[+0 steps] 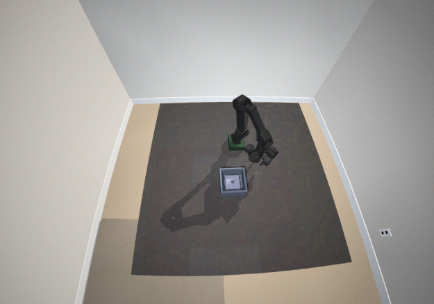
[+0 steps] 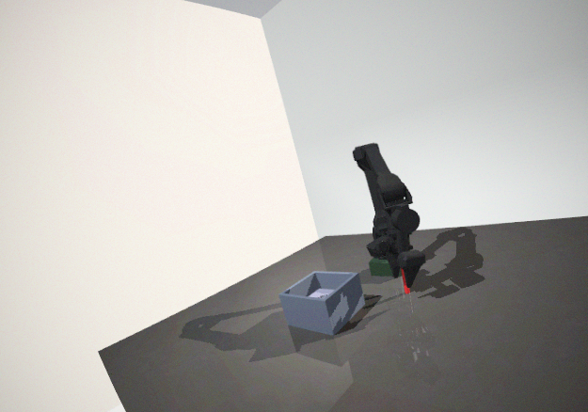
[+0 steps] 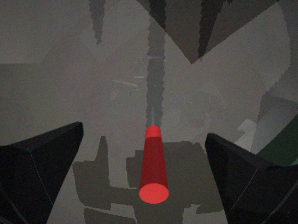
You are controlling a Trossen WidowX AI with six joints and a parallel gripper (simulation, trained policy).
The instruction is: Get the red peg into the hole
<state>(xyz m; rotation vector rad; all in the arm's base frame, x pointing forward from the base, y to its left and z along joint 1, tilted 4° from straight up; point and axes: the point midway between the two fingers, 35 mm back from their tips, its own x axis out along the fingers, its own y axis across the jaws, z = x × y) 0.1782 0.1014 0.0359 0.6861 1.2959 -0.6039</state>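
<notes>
Right now the red peg is 1 cm behind my gripper tip and 1 cm to the left of it. Round my gripper tip: blue-grey box: 13 cm ahead, 18 cm to the right, 1 cm below; then pale plate: 13 cm ahead, 18 cm to the right, 1 cm above.
</notes>
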